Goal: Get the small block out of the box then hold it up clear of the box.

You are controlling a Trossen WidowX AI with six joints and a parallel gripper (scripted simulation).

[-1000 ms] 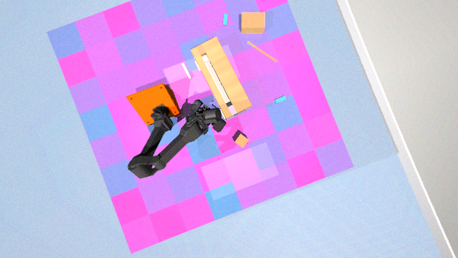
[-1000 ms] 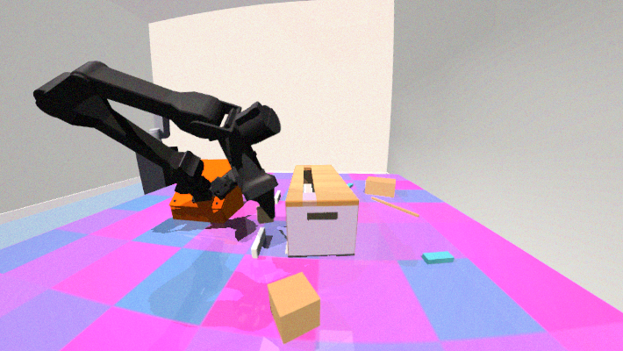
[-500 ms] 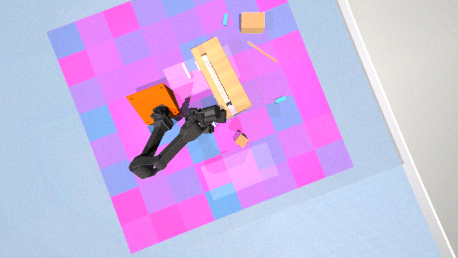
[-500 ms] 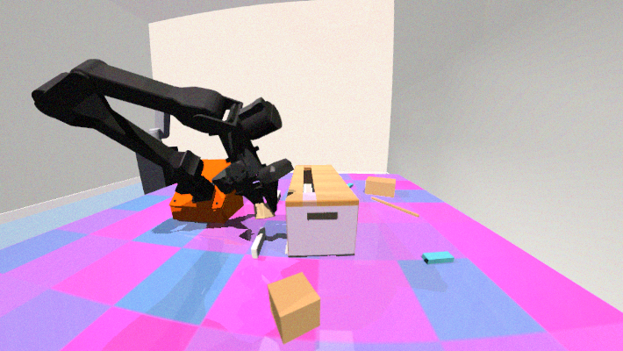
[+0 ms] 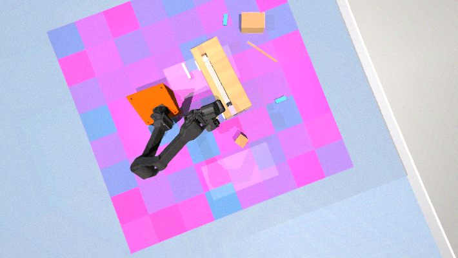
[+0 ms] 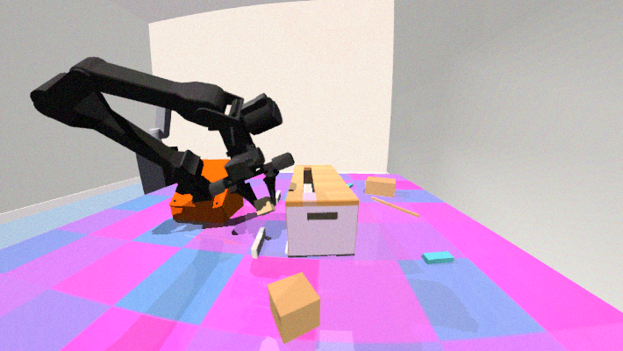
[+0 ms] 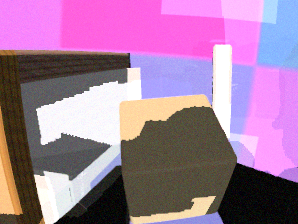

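My gripper tip is now 10 mm to the left of the small tan block and 10 mm below it. The rest, counted from my gripper tip: larger tan box 410 mm ahead, 340 mm to the left, 60 mm below; then thin stick 400 mm ahead, 190 mm to the left, 90 mm below.
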